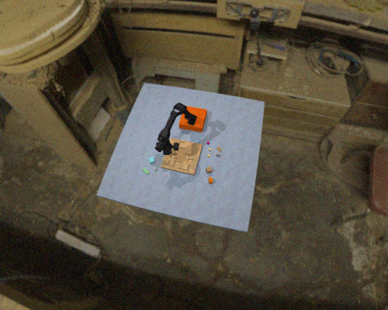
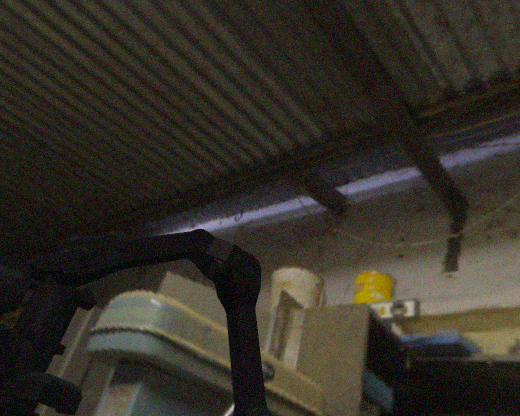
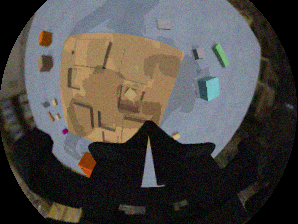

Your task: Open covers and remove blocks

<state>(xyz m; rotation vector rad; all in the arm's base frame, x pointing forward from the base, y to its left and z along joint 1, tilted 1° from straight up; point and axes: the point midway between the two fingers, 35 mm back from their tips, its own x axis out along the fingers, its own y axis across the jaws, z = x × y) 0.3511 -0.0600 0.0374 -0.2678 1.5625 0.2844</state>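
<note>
Right now my gripper tip is 20 mm past the tan puzzle board, 90 mm to the right of it and 60 mm above it. Also, from my gripper tip: magenta piece (230 mm behind, 270 mm to the left, 70 mm below); then green block (220 mm ahead, 120 mm to the right, 70 mm below); then cyan block (110 mm ahead, 120 mm to the right, 60 mm below).
</note>
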